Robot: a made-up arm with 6 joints.
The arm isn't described. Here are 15 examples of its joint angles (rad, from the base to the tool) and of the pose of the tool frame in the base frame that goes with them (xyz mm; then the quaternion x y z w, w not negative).
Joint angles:
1: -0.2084 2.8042 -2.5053 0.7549 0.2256 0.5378
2: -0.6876 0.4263 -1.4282 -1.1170 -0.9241 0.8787
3: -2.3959 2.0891 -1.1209 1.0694 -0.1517 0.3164
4: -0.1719 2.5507 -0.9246 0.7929 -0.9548 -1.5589
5: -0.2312 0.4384 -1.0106 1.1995 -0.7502 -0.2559
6: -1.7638 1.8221 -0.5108 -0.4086 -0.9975 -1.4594
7: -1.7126 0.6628 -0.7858 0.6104 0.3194 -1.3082
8: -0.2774 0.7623 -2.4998 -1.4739 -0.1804 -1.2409
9: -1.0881 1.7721 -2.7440 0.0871 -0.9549 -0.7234
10: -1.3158 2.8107 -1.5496 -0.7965 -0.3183 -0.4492
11: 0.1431 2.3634 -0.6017 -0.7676 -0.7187 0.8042
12: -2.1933 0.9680 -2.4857 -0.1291 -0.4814 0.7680
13: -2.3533 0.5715 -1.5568 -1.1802 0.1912 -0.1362
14: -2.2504 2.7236 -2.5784 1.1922 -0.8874 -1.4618
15: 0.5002 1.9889 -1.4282 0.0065 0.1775 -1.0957
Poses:
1: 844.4 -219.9 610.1 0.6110 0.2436 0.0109 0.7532
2: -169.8 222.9 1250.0 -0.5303 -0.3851 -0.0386 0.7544
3: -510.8 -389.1 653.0 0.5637 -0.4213 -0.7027 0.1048
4: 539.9 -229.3 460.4 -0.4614 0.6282 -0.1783 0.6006
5: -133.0 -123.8 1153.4 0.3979 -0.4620 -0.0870 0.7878
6: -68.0 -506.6 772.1 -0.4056 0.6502 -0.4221 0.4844
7: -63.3 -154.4 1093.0 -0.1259 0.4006 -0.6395 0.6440
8: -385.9 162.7 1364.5 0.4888 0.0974 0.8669 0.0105
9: 38.3 -212.6 1407.4 -0.4672 -0.5051 -0.6102 0.3927
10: 200.9 -715.9 342.4 -0.1401 0.6764 -0.1728 0.7022
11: 450.2 99.0 458.3 0.1181 0.6602 0.2809 0.6865
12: 141.5 232.7 1426.2 -0.6285 -0.3676 -0.4046 0.5533
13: 92.7 102.3 1335.2 0.3355 -0.3602 0.8660 0.0886
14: -629.9 -548.5 783.2 0.0501 0.1192 -0.9910 0.0337
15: 606.7 297.6 850.1 -0.6116 0.2822 0.2934 0.6784
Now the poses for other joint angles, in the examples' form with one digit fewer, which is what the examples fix.
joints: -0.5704 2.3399 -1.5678 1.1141 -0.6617 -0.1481
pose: 529 -510 680 0.415 0.068 -0.465 0.779
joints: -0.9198 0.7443 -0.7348 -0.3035 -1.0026 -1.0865
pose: 39 -56 1183 -0.631 -0.046 -0.576 0.519
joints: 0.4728 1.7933 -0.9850 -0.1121 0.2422 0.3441
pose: 487 203 770 -0.042 0.609 0.184 0.770
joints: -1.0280 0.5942 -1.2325 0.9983 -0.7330 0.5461
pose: -143 -19 1246 0.248 -0.709 -0.062 0.657
